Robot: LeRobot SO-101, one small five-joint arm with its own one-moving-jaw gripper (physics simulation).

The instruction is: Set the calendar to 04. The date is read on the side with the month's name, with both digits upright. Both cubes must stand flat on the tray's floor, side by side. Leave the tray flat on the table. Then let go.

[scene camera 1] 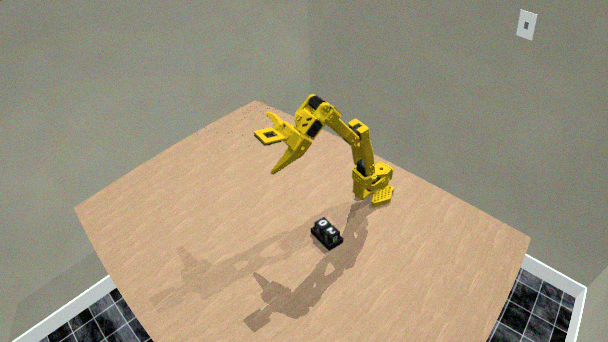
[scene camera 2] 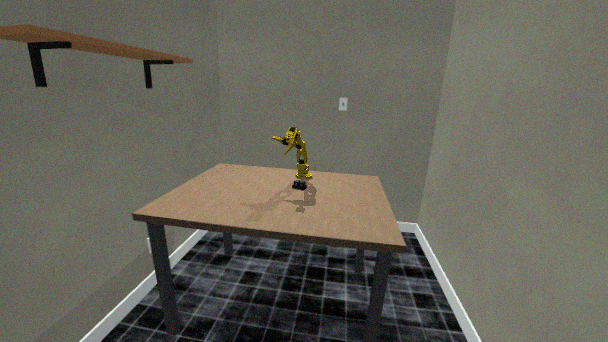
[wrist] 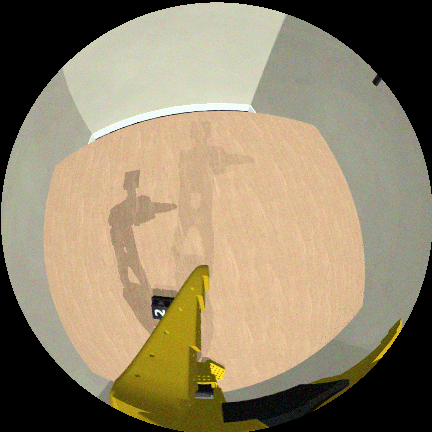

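Observation:
The black calendar tray stands on the table. Two black cubes sit in it side by side. On their upturned faces one cube shows 0 and the other cube shows a 2. The digits on their side faces and the month's name are too small or hidden to read. In the wrist view the fixed jaw covers part of the calendar. My gripper is fully open and empty, high above the table and well away from the calendar; the moving jaw is swung far out.
The arm's yellow base stands on the table, close to the calendar. Arm shadows fall across the table. A wall shelf hangs at the left in scene camera 2.

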